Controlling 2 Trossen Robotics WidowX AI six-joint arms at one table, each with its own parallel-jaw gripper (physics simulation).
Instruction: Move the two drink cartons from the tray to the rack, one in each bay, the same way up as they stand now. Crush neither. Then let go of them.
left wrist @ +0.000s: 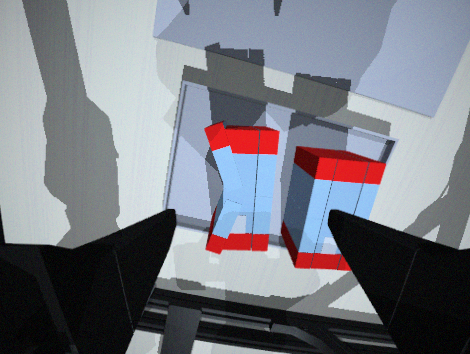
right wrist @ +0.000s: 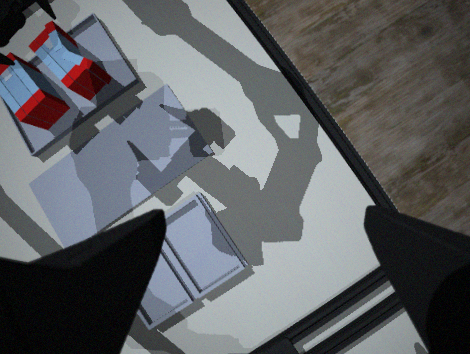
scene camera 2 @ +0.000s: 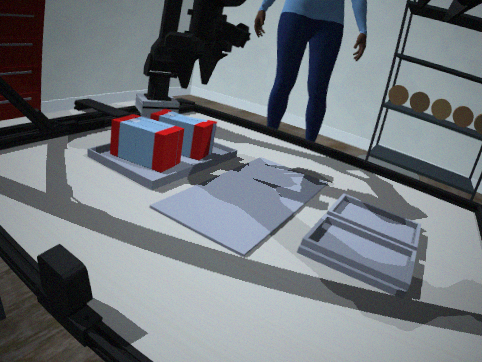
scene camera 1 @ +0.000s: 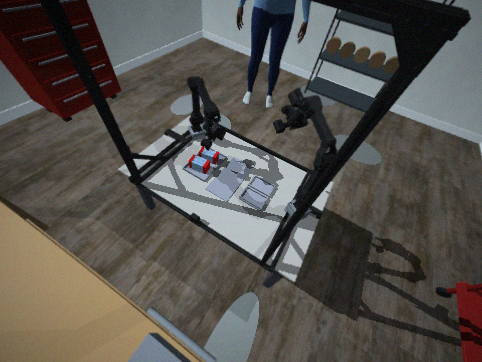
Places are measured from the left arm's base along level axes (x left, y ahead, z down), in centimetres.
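Pixels of known places: left gripper, fingertip midpoint: (left wrist: 252, 216) (right wrist: 33, 40) (scene camera 2: 194, 86); right gripper, fingertip midpoint: (right wrist: 264, 218) (scene camera 2: 433, 14) (scene camera 1: 283, 131); left arm's base, link origin: (scene camera 2: 157, 97) (scene camera 1: 196, 128).
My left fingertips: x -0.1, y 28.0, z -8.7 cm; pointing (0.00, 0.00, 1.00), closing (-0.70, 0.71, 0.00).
Ahead of a thing's pixels: the offset from my left fingertips to its middle. "pt": to the spot under its first point.
Two blue cartons with red ends stand side by side on the grey tray @(dx -4.5, dy +1.1, dz +13.4 cm) (scene camera 1: 197, 176) (scene camera 2: 152, 183) (right wrist: 107, 45). The far carton @(pt dx -1.8, dy +1.9, dz +7.4 cm) (scene camera 1: 209, 156) (scene camera 2: 176, 126) (left wrist: 257, 190) has a creased, angled side in the left wrist view; the near carton @(dx -9.4, dy +3.6, dz +10.2 cm) (scene camera 1: 199, 164) (scene camera 2: 137, 142) (left wrist: 310, 215) looks straight-sided. My left gripper (scene camera 2: 194, 84) (left wrist: 252, 216) is wide open and empty above the tray, its right finger overlapping the near carton in its wrist view. My right gripper (scene camera 1: 281, 124) (right wrist: 264, 218) is open and empty, high above the table. The two-bay rack @(dx +17.4, dy +35.8, dz +13.2 cm) (scene camera 1: 258, 191) (scene camera 2: 372, 232) (right wrist: 179, 268) holds no carton.
A thin flat grey plate (scene camera 1: 225, 185) (scene camera 2: 225, 215) (left wrist: 300, 30) (right wrist: 60, 200) lies between tray and rack. Black frame bars edge the table, with posts rising around it. A person stands beyond the far edge. Strong shadows cross the tray, plate and rack.
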